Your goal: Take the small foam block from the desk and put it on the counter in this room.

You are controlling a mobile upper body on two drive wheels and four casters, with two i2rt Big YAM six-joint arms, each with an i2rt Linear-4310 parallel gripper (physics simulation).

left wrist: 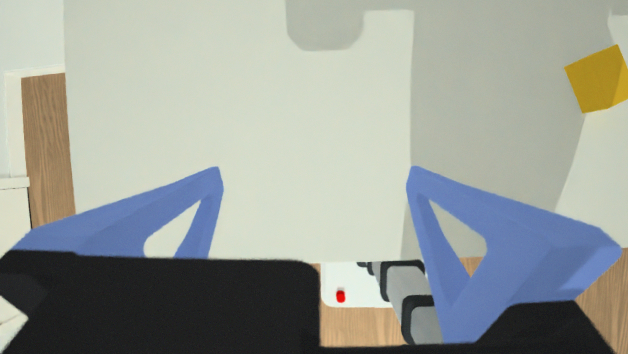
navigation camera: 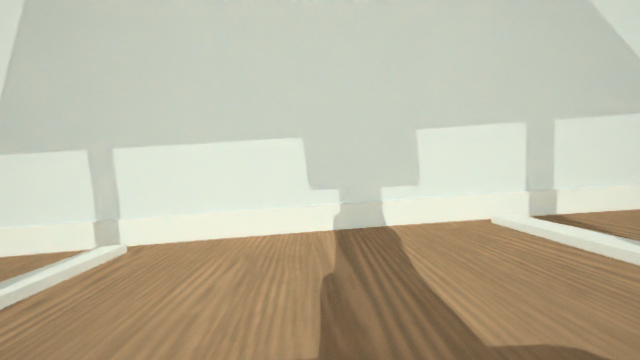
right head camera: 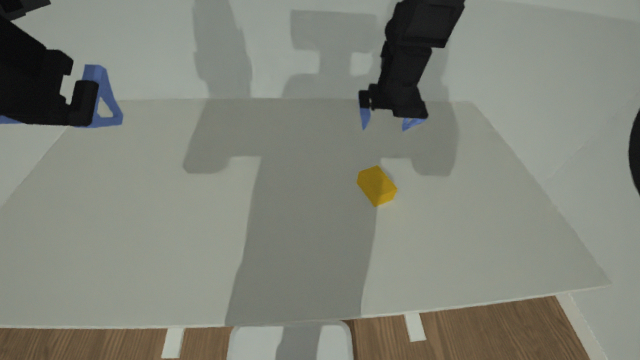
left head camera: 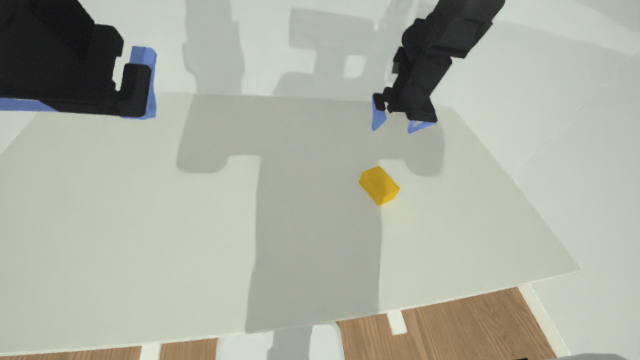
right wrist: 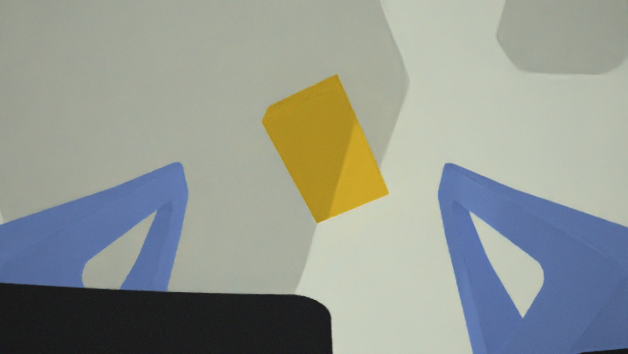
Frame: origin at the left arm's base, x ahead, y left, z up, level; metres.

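Where they show: left gripper, fingertip midpoint: [left wrist: 314,176] [right head camera: 85,118] [left head camera: 108,108]; right gripper, fingertip midpoint: [right head camera: 382,128] [left head camera: 390,130] [right wrist: 313,178].
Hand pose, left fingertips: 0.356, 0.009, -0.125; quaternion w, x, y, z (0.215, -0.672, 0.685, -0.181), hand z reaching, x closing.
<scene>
After its pixels a point has its place, as x, y, z.
The small yellow foam block [left head camera: 379,186] {0.481, -0.454, -0.415} [right head camera: 376,186] {0.482, -0.459, -0.415} [right wrist: 325,152] {0.508, -0.465, -0.415} lies on the pale desk [left head camera: 150,250] {0.347, 0.069, -0.460} [right head camera: 125,250] {0.329, 0.121, -0.460}, right of the middle in both head views. Part of the foam block [left wrist: 597,80] {0.496, -0.439, -0.415} shows at the right edge of the left wrist view. My right gripper [left head camera: 393,128] {0.548, -0.457, -0.285} [right head camera: 383,126] {0.548, -0.457, -0.285} [right wrist: 313,178] {0.548, -0.457, -0.285} is open and empty, raised above the desk; the block lies apart from its fingers. My left gripper [left wrist: 314,176] {0.356, 0.009, -0.125} is open and empty above the left part of the desk. The counter does not show clearly in any view.
White walls [left head camera: 590,150] {0.815, -1.843, -0.519} [navigation camera: 320,75] {0.979, -0.264, -0.878} stand behind and beside the desk. Wooden floor [left head camera: 475,320] {0.246, -1.391, -1.410} [navigation camera: 225,300] {0.645, -0.060, -1.410} shows past the desk edge. White floor bars [navigation camera: 60,275] {0.751, 0.350, -1.394} [navigation camera: 575,237] show low down. A white robot base [left head camera: 280,345] {0.235, -0.220, -1.150} [left wrist: 357,295] {-0.251, -0.133, -1.150} shows beside the desk edge.
</scene>
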